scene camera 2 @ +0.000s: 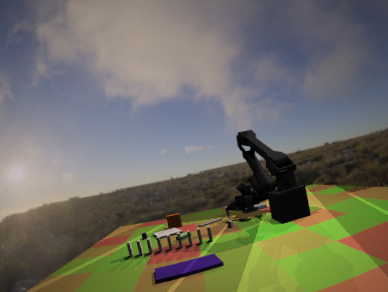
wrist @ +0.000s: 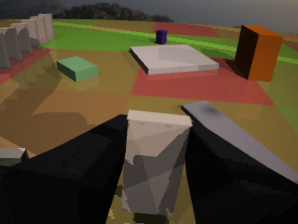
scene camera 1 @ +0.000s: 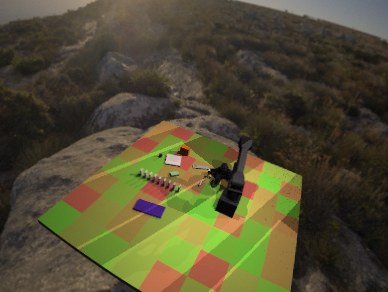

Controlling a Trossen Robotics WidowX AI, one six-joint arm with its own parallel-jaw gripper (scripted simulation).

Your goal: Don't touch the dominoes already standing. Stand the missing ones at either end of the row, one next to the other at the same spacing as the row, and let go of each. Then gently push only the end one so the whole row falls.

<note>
My gripper (wrist: 157,128) carries a domino (wrist: 155,147). I also see a white flat slab (wrist: 155,59) and a green tile (wrist: 78,69).
</note>
